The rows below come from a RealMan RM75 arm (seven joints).
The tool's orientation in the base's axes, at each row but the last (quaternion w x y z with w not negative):
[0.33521 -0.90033 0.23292 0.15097]
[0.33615 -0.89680 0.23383 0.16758]
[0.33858 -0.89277 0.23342 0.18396]
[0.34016 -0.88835 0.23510 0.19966]
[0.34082 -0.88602 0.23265 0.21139]
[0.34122 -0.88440 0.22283 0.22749]
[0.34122 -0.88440 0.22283 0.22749]
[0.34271 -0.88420 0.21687 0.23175]
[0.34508 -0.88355 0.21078 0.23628]
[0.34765 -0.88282 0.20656 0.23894]
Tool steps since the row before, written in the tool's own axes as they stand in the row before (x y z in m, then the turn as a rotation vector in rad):
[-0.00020 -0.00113 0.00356 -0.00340 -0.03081 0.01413]
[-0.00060 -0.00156 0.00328 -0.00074 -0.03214 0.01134]
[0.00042 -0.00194 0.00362 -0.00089 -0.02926 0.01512]
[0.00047 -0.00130 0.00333 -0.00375 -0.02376 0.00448]
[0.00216 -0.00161 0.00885 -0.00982 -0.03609 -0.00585]
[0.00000 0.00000 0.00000 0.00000 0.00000 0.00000]
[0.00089 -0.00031 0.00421 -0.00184 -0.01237 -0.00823]
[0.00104 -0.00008 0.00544 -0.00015 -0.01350 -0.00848]
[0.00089 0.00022 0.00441 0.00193 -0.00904 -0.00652]
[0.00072 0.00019 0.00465 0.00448 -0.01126 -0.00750]
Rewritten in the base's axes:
[0.00001 0.00322 -0.00191 0.01153 0.03115 0.00757]
[-0.00014 0.00346 -0.00126 0.01486 0.02931 0.00906]
[0.00078 0.00366 -0.00174 0.01253 0.03006 0.00498]
[0.00045 0.00305 -0.00187 0.00924 0.01982 0.01097]
[0.00072 0.00670 -0.00634 0.01346 0.02232 0.02745]
[0.00000 0.00000 0.00000 0.00000 0.00000 0.00000]
[-0.00017 0.00296 -0.00313 0.00739 0.00290 0.01269]
[-0.00055 0.00366 -0.00412 0.00942 0.00310 0.01249]
[-0.00061 0.00279 -0.00348 0.00816 0.00105 0.00776]
[-0.00082 0.00304 -0.00350 0.01165 0.00134 0.00810]

